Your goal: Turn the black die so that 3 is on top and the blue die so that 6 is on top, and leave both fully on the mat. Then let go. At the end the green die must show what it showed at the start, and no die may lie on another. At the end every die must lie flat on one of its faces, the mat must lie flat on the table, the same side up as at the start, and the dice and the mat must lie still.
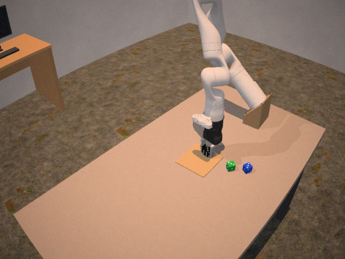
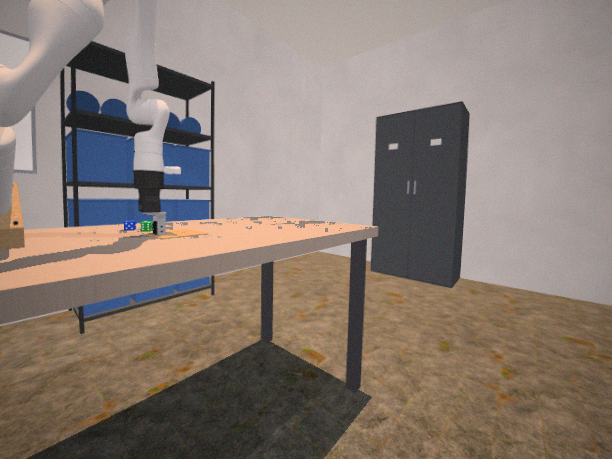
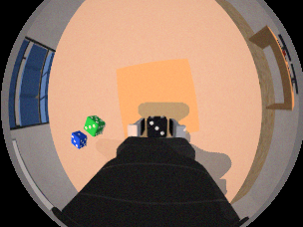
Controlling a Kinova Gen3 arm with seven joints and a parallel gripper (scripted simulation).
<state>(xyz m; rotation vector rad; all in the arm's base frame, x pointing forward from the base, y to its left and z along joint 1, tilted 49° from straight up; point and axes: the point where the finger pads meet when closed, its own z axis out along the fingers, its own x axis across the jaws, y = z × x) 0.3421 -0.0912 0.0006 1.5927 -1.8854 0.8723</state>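
The black die is right at my hand. From my hand the other things lie so: blue die: 2 cm behind, 18 cm to the left, 1 cm below; then green die: 1 cm ahead, 12 cm to the left, 1 cm below; then orange mat: 4 cm ahead, 1 cm to the right, 2 cm below.
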